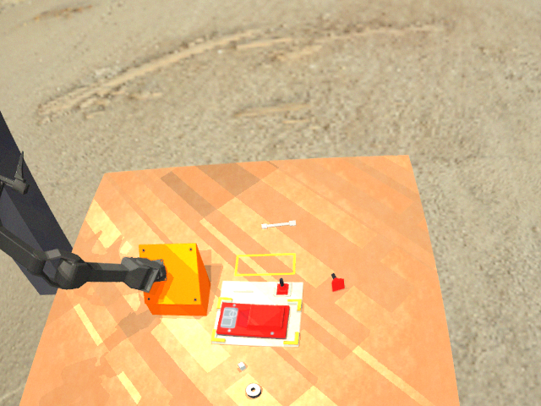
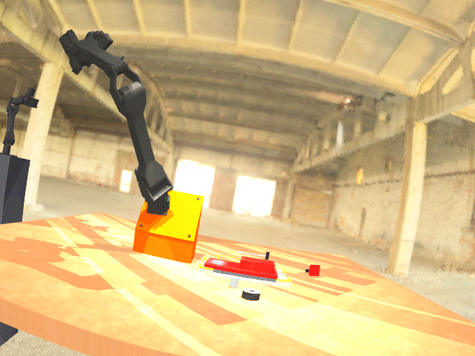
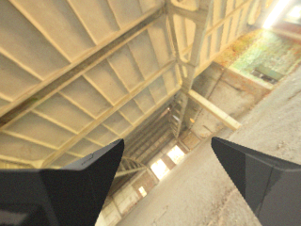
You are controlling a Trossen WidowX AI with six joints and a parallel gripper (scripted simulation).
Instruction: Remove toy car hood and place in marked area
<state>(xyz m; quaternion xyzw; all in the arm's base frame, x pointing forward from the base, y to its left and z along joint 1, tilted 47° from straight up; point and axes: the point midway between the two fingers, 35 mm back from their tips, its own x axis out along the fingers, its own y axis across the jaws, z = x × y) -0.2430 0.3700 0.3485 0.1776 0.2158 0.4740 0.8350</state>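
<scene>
Right now my gripper tip is 61 cm above the red hood panel, 58 cm short of it and 14 cm to the left of it. Also, from my gripper tip: white rod: 64 cm below, 64 cm ahead, 25 cm to the left; ring: 64 cm below, 54 cm ahead, 36 cm to the right.
</scene>
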